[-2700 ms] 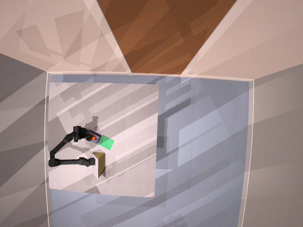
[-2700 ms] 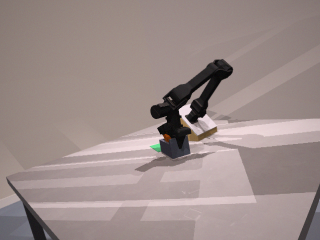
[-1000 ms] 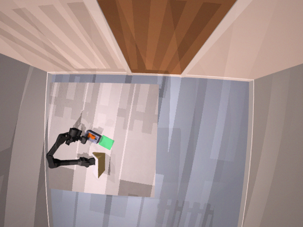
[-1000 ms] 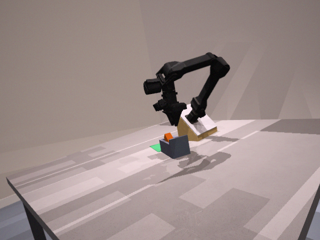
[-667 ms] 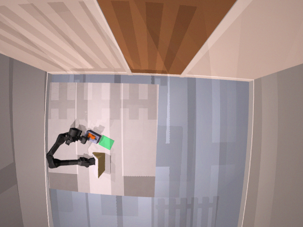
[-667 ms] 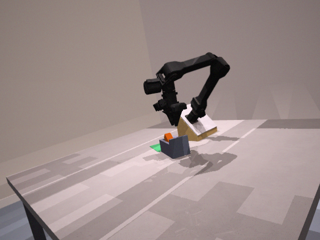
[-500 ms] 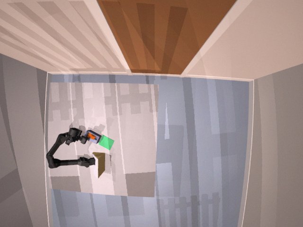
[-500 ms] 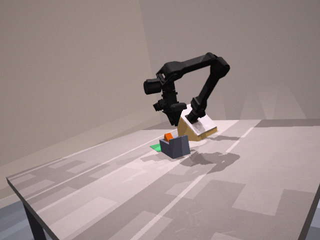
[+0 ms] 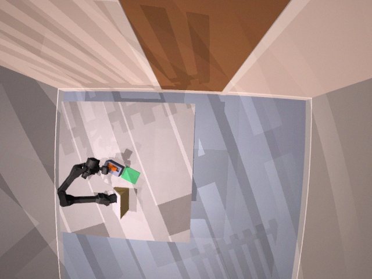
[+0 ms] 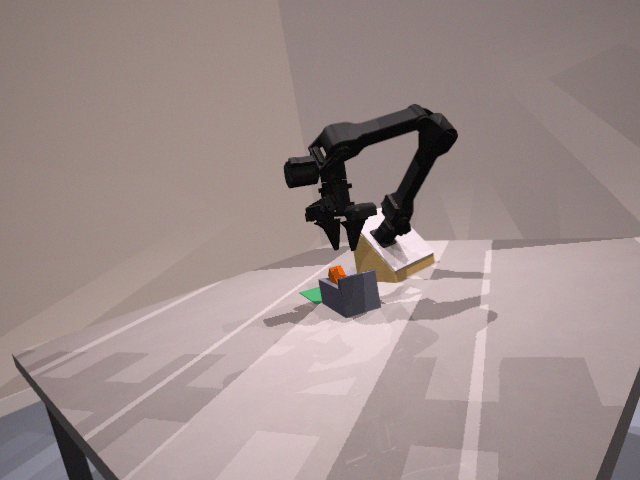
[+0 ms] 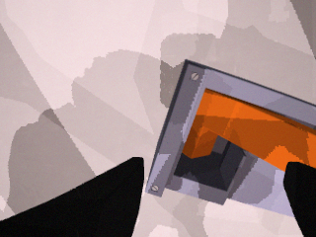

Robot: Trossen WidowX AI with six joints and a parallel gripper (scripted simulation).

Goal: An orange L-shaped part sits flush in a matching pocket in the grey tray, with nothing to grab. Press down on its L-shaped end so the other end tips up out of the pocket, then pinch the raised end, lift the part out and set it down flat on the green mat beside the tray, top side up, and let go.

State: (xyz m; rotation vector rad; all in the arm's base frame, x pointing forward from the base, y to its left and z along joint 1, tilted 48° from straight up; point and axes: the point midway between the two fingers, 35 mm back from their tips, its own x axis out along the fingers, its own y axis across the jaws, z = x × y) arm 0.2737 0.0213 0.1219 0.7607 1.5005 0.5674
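Right now my gripper tip is 2 cm past the orange L-shaped part, 2 cm to the left of it and 10 cm above it. The rest, counted from my gripper tip: green mat (10 cm behind, 19 cm to the right, 16 cm below).
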